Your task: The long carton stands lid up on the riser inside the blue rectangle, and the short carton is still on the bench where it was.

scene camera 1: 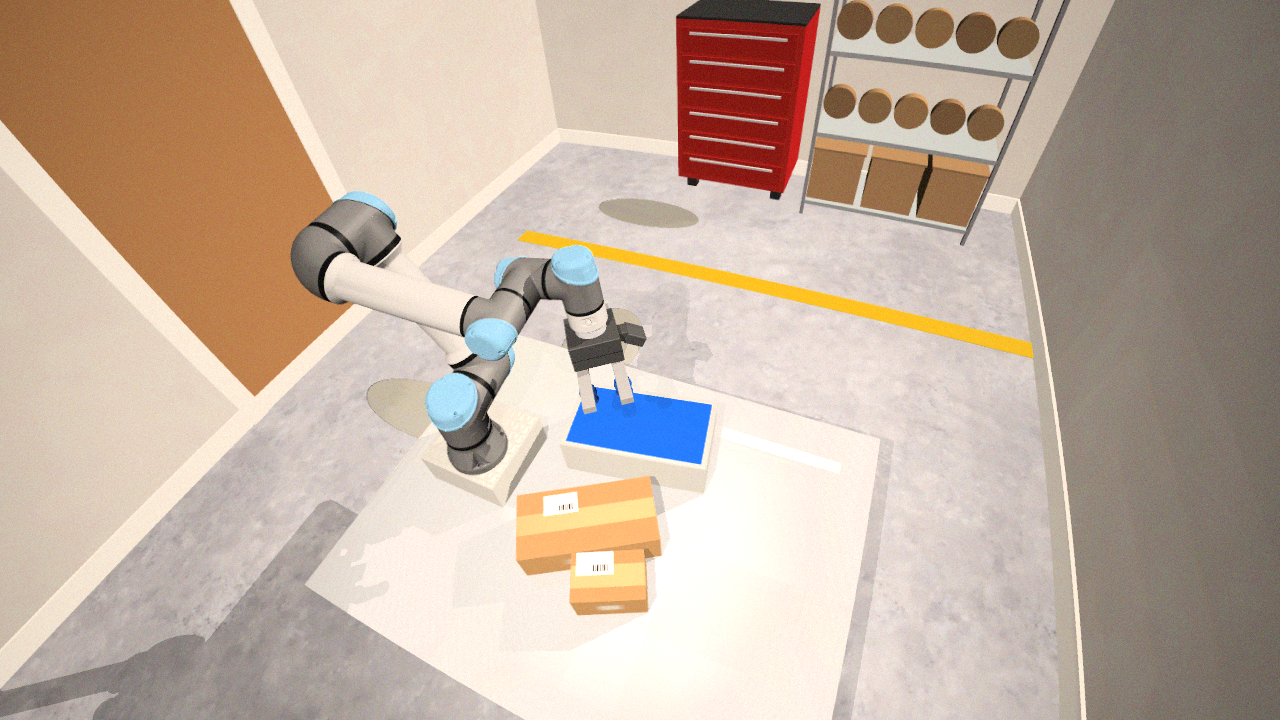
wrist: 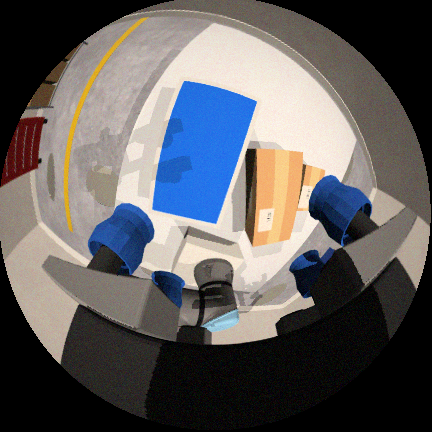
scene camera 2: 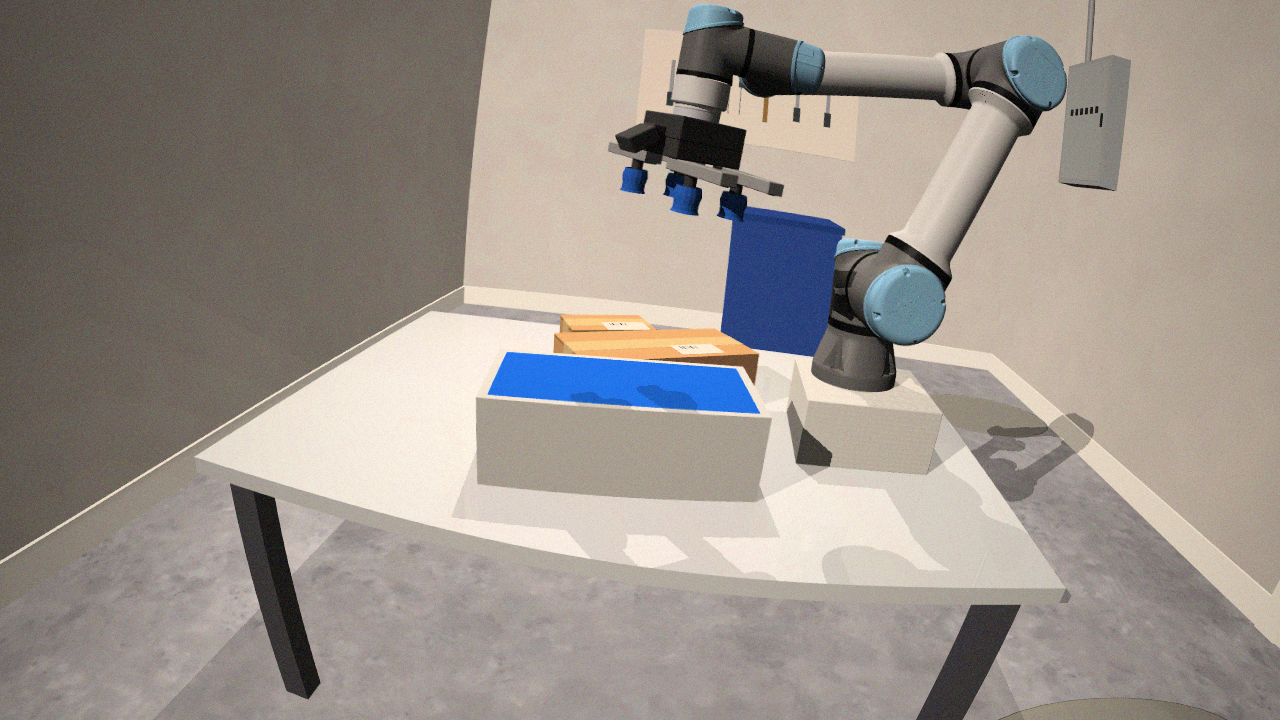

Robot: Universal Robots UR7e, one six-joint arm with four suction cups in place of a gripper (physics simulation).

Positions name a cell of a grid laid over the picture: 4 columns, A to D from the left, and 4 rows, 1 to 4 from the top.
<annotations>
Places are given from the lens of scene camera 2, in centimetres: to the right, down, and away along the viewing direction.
my suction head (scene camera 2: C2): 6, -19, 79
long carton (scene camera 2: C2): 11, -2, 117
riser (scene camera 2: B3): -6, 8, 82
short carton (scene camera 2: B2): -13, -6, 124
The marked spots on the short carton and my suction head are 50 cm apart.
</annotations>
